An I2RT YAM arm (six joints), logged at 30 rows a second.
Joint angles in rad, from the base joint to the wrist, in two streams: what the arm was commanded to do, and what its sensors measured. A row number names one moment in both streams.
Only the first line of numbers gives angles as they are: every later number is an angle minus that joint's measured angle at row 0.
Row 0, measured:
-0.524 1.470 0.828 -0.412 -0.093 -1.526
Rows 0 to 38, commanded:
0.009 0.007 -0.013 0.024 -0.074 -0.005
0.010 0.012 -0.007 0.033 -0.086 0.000
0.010 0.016 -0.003 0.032 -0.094 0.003
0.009 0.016 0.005 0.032 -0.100 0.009
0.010 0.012 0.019 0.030 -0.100 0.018
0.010 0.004 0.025 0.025 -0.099 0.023
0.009 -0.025 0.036 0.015 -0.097 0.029
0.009 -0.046 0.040 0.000 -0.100 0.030
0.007 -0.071 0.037 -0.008 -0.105 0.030
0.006 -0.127 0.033 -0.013 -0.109 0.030
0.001 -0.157 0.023 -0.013 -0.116 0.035
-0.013 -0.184 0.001 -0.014 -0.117 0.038
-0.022 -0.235 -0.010 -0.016 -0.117 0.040
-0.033 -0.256 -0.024 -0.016 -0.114 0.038
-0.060 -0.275 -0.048 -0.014 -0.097 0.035
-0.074 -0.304 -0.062 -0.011 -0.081 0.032
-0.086 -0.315 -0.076 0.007 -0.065 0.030
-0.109 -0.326 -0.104 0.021 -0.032 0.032
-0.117 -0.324 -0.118 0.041 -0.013 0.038
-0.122 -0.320 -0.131 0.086 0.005 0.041
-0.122 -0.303 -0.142 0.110 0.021 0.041
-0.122 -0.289 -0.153 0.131 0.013 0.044
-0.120 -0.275 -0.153 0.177 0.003 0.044
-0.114 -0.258 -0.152 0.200 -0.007 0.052
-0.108 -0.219 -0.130 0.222 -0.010 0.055
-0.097 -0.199 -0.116 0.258 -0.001 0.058
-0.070 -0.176 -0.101 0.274 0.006 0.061
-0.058 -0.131 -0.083 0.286 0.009 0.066
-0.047 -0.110 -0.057 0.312 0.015 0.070
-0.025 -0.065 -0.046 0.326 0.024 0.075
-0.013 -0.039 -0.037 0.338 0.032 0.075
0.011 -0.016 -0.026 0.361 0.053 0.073
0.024 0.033 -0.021 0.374 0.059 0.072
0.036 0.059 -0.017 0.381 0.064 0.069
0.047 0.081 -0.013 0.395 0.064 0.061
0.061 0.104 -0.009 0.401 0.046 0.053
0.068 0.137 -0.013 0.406 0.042 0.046
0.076 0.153 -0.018 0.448 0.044 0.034
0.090 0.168 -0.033 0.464 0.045 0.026
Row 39, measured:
0.062 0.142 -0.030 0.386 0.046 0.045
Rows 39 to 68, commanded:
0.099 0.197 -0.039 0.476 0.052 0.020
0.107 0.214 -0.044 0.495 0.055 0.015
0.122 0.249 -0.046 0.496 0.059 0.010
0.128 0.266 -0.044 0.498 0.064 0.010
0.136 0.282 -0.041 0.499 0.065 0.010
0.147 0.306 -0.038 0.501 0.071 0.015
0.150 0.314 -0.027 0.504 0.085 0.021
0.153 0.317 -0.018 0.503 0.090 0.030
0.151 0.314 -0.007 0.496 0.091 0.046
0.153 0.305 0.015 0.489 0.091 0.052
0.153 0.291 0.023 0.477 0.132 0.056
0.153 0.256 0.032 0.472 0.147 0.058
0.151 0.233 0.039 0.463 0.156 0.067
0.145 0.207 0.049 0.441 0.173 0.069
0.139 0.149 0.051 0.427 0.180 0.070
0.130 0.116 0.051 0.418 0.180 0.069
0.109 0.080 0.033 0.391 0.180 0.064
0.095 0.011 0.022 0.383 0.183 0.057
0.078 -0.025 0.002 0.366 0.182 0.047
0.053 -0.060 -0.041 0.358 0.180 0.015
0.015 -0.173 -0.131 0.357 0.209 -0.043
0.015 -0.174 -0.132 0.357 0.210 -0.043
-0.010 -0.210 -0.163 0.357 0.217 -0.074
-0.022 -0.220 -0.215 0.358 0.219 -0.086
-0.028 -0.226 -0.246 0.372 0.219 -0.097
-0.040 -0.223 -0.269 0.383 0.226 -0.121
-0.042 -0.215 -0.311 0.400 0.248 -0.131
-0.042 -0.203 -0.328 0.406 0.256 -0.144
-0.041 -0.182 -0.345 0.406 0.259 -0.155
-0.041 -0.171 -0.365 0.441 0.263 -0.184
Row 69, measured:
-0.043 -0.206 -0.311 0.426 0.235 -0.109
